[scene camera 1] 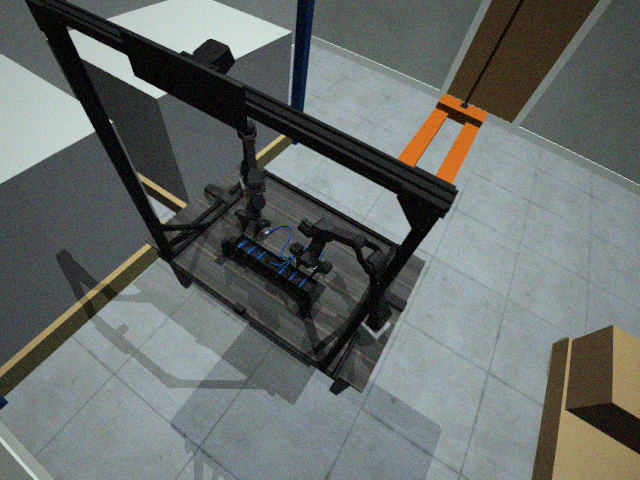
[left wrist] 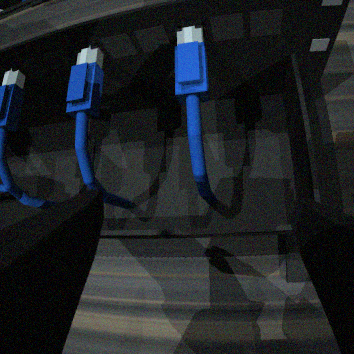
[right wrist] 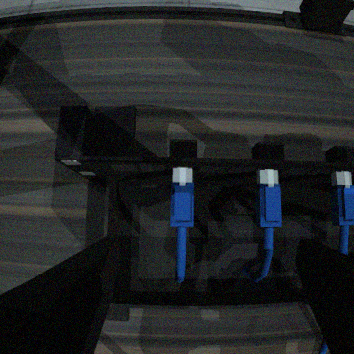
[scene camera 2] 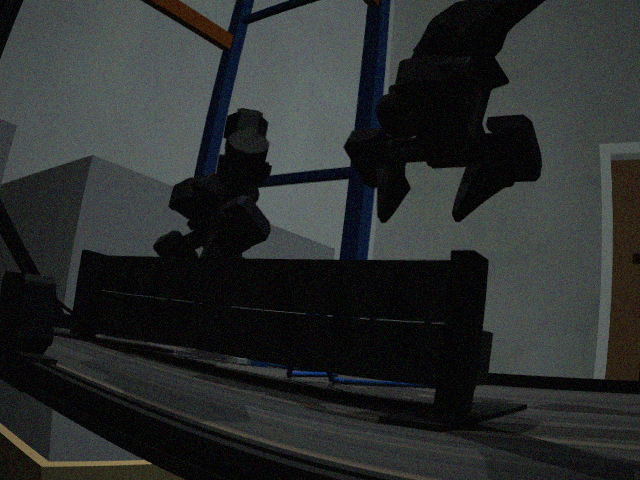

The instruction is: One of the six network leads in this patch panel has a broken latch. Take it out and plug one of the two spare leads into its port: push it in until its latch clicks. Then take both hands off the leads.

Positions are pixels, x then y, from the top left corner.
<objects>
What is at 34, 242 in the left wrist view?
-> The left gripper.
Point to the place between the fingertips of the right gripper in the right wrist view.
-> At 209, 250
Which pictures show the right gripper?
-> Scene camera 1, the right wrist view and scene camera 2 only.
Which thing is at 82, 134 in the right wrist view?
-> An end bracket.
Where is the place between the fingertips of the right gripper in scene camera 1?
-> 303, 273
</objects>
